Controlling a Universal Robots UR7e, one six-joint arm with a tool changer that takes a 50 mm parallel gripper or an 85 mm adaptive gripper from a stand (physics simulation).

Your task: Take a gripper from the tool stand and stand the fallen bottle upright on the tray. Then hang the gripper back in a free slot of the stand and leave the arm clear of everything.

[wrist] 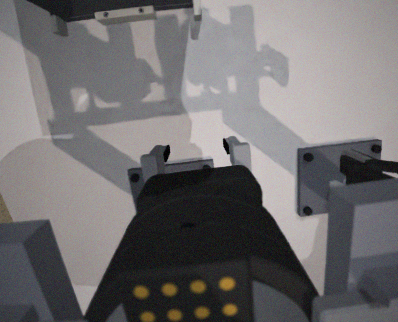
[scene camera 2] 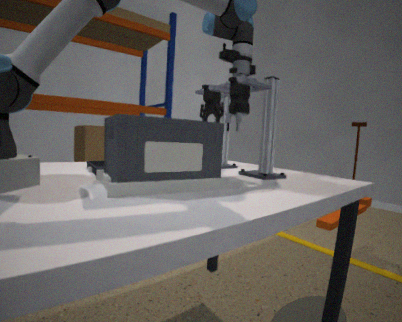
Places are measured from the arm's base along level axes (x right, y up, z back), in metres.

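Pixels of known places: hand, its tool point: [scene camera 2: 240, 75].
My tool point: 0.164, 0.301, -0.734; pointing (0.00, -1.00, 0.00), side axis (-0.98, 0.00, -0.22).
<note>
Behind a point stands the place of what it marks, as x, y, z.
The parallel gripper [scene camera 2: 238, 122] [wrist: 196, 148] hangs in the tool stand [scene camera 2: 268, 130] @(0.249, 0.102, -0.812) [wrist: 340, 230] @(0.117, 0.264, -0.708), its fingers pointing down and apart, with nothing between them. The arm's tool changer [scene camera 2: 242, 67] @(0.186, 0.320, -0.711) is right down on top of it; whether it is locked cannot be seen. The adaptive gripper [scene camera 2: 212, 102] hangs in the neighbouring slot; part of it shows at the right edge of the wrist view [wrist: 372, 167] @(0.040, 0.158, -0.752). The fallen bottle does not show in either view. A dark edge [scene camera 2: 93, 167] @(-0.077, -0.051, -0.296) behind the grey crate may be the tray.
The grey crate [scene camera 2: 120, 145] @(0.218, 0.036, -0.245) with a pale label stands on the table [scene camera 2: 175, 240] @(0.460, -0.074, -0.204) in front of the stand; its dark edge shows at the top of the wrist view [wrist: 82, 10] @(0.247, -0.036, -0.512). The stand's base plate [wrist: 315, 185] @(0.004, -0.061, -0.871) is bolted down. A shelf rack [scene camera 2: 171, 65] and a cardboard box [scene camera 2: 89, 143] are behind.
</note>
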